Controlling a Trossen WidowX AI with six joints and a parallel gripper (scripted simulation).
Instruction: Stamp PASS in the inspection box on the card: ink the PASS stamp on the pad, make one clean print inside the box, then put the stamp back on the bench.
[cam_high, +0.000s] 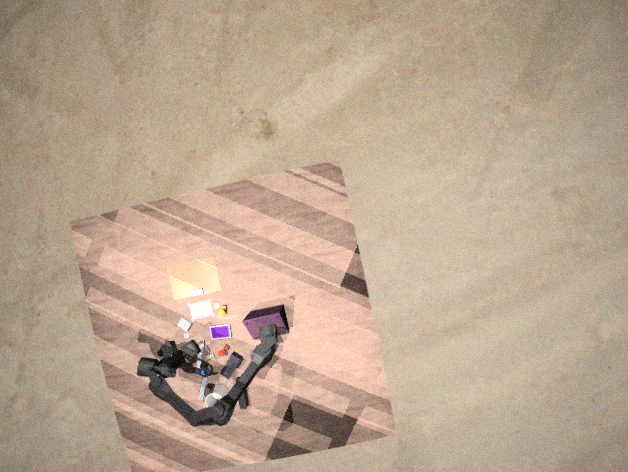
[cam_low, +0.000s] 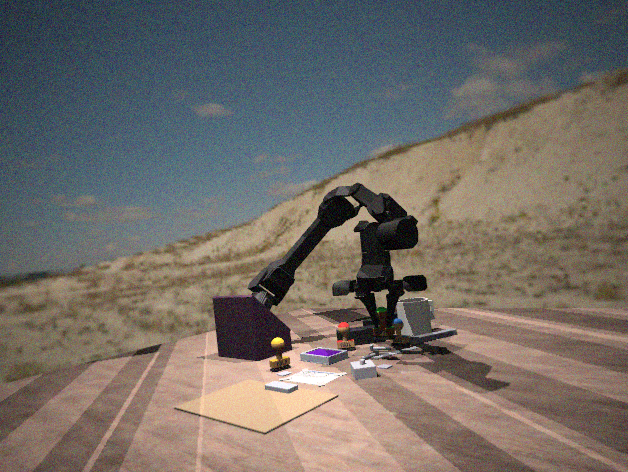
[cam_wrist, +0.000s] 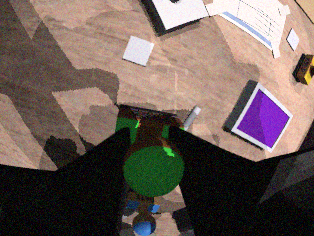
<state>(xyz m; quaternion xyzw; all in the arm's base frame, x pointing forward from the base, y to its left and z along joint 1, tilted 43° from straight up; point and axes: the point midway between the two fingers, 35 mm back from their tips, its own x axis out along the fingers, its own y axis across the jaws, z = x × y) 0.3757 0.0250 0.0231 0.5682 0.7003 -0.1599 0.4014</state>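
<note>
Now: the grey block 1 cm ahead of my gripper tip, 10 cm to the right of it and 5 cm below it. From my gripper tip the other things lie so: green-knobbed PASS stamp right at my gripper tip; blue stamp 4 cm behind, 12 cm to the left, 5 cm below; red stamp 14 cm behind, 4 cm to the left, 5 cm below.
</note>
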